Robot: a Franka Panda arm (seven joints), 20 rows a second.
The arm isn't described. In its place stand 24 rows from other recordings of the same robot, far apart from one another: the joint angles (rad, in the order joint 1, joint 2, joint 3, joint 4, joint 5, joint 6, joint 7), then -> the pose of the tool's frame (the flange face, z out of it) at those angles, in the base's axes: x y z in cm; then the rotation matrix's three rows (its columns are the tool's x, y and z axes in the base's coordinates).
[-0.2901 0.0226 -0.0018 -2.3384 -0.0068 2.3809 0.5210] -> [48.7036 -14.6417 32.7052], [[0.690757 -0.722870 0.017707], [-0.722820 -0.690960 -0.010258], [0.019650 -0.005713 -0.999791]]
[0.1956 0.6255 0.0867 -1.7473 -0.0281 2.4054 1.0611] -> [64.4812 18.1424 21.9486], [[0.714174 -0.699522 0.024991], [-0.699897 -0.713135 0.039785], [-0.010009 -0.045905 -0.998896]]
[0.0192 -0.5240 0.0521 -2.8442 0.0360 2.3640 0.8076] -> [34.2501 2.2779 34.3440], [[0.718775 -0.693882 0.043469], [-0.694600 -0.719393 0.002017], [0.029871 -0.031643 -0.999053]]
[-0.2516 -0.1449 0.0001 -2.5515 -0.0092 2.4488 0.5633] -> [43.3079 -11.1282 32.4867], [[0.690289 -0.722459 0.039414], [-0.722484 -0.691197 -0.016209], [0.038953 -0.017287 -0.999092]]
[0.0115 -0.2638 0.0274 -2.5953 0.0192 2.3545 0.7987] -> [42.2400 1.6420 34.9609], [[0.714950 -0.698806 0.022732], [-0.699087 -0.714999 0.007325], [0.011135 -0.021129 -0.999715]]
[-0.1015 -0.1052 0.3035 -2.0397 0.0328 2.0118 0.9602] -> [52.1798 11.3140 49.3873], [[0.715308 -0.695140 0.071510], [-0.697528 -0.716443 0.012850], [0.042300 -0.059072 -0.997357]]
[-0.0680 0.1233 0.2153 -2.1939 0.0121 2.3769 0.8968] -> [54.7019 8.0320 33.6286], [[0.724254 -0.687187 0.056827], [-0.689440 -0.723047 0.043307], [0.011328 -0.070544 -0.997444]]
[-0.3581 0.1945 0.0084 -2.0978 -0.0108 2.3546 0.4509] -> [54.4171 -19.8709 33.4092], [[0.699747 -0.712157 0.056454], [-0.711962 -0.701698 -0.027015], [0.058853 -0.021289 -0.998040]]
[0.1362 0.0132 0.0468 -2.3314 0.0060 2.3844 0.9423] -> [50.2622 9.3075 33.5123], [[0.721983 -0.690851 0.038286], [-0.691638 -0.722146 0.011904], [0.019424 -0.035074 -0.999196]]
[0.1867 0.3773 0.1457 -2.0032 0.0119 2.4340 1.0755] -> [57.9041 19.6642 27.5398], [[0.722850 -0.690126 0.034835], [-0.690460 -0.719359 0.076073], [-0.027441 -0.079041 -0.996494]]
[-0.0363 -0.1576 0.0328 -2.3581 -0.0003 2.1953 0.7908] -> [47.8261 -0.1580 39.1072], [[0.700611 -0.713524 -0.005304], [-0.713544 -0.700590 -0.005370], [0.000115 0.007547 -0.999972]]
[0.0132 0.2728 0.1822 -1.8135 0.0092 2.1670 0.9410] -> [62.4672 11.6361 40.0677], [[0.725303 -0.684565 0.072850], [-0.688419 -0.721812 0.071182], [0.003855 -0.101780 -0.994799]]
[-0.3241 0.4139 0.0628 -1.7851 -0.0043 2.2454 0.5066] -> [63.1544 -17.2463 32.7883], [[0.716303 -0.695908 0.051206], [-0.697114 -0.716908 0.008672], [0.030675 -0.041908 -0.998650]]
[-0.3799 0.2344 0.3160 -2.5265 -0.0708 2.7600 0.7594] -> [46.2052 -2.0264 19.3978], [[0.720682 -0.693115 0.014448], [-0.692955 -0.719578 0.044951], [-0.020760 -0.042407 -0.998885]]
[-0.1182 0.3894 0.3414 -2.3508 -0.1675 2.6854 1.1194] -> [49.2102 12.5787 17.3263], [[0.719179 -0.693739 -0.038830], [-0.692174 -0.720193 0.047101], [-0.060641 -0.006997 -0.998135]]
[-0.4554 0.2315 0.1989 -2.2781 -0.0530 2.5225 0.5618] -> [51.8697 -13.4824 25.7146], [[0.710136 -0.703747 0.021126], [-0.704015 -0.710123 0.009453], [0.008350 -0.021586 -0.999732]]
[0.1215 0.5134 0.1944 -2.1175 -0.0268 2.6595 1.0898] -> [55.0084 18.1570 17.4093], [[0.713560 -0.700498 0.011599], [-0.698472 -0.710013 0.089544], [-0.054490 -0.071996 -0.995915]]
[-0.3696 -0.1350 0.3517 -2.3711 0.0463 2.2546 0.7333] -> [48.2561 -0.6810 37.5713], [[0.708747 -0.705382 0.010624], [-0.705301 -0.708827 -0.010718], [0.015091 0.000103 -0.999886]]
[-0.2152 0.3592 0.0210 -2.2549 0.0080 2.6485 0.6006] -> [53.4296 -10.5090 20.5687], [[0.693978 -0.719096 0.035991], [-0.719662 -0.694311 0.004252], [0.021931 -0.028852 -0.999343]]
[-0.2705 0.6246 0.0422 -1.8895 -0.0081 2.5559 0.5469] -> [61.9665 -14.5080 17.5773], [[0.712411 -0.700268 0.045773], [-0.701288 -0.712812 0.009728], [0.025815 -0.039030 -0.998904]]
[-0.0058 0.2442 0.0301 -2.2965 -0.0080 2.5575 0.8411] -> [53.1240 1.3199 24.4139], [[0.688611 -0.724936 0.016848], [-0.725072 -0.688665 0.003259], [0.009240 -0.014461 -0.999853]]
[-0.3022 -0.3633 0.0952 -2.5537 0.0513 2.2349 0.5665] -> [40.9469 -8.4807 39.8196], [[0.689006 -0.723419 0.044002], [-0.724035 -0.689758 -0.002735], [0.032329 -0.029975 -0.999028]]
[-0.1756 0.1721 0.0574 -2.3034 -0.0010 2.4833 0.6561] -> [52.2736 -6.1928 27.3104], [[0.714839 -0.699230 0.009115], [-0.699289 -0.714793 0.008188], [0.000790 -0.012227 -0.999925]]
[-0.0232 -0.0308 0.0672 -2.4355 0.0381 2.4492 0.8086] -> [48.4074 2.1291 31.9442], [[0.701151 -0.711670 0.043738], [-0.712886 -0.700863 0.024197], [0.013434 -0.048146 -0.998750]]
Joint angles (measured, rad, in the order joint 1, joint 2, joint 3, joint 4, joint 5, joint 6, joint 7), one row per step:
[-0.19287 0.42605 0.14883 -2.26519 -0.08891 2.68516 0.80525]
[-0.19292 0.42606 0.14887 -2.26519 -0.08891 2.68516 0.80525]
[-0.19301 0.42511 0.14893 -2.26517 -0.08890 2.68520 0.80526]
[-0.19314 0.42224 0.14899 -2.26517 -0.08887 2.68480 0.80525]
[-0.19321 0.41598 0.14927 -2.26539 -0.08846 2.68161 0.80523]
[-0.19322 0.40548 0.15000 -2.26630 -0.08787 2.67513 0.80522]
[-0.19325 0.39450 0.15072 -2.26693 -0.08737 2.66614 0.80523]
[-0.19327 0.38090 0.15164 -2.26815 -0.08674 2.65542 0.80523]
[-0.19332 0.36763 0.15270 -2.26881 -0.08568 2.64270 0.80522]
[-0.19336 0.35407 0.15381 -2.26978 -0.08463 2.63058 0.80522]
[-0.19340 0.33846 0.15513 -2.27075 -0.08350 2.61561 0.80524]
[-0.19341 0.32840 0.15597 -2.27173 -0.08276 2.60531 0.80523]
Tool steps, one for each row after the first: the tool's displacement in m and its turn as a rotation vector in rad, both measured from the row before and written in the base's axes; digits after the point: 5 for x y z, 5 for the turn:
[0.00000 0.00000 0.00000 0.00002 0.00001 -0.00001]
[0.00016 -0.00005 0.00051 -0.00015 -0.00100 -0.00006]
[0.00041 -0.00013 0.00148 -0.00052 -0.00242 -0.00008]
[0.00054 -0.00008 0.00297 -0.00097 -0.00275 -0.00008]
[0.00054 0.00010 0.00471 -0.00156 -0.00296 0.00032]
[0.00041 0.00007 0.00483 -0.00178 -0.00120 0.00038]
[0.00031 0.00014 0.00587 -0.00216 -0.00147 0.00052]
[0.00021 0.00019 0.00571 -0.00193 0.00030 0.00023]
[0.00012 0.00024 0.00581 -0.00195 -0.00028 0.00028]
[-0.00001 0.00031 0.00665 -0.00231 0.00055 0.00040]
[-0.00027 0.00022 0.00409 -0.00149 0.00136 0.00029]

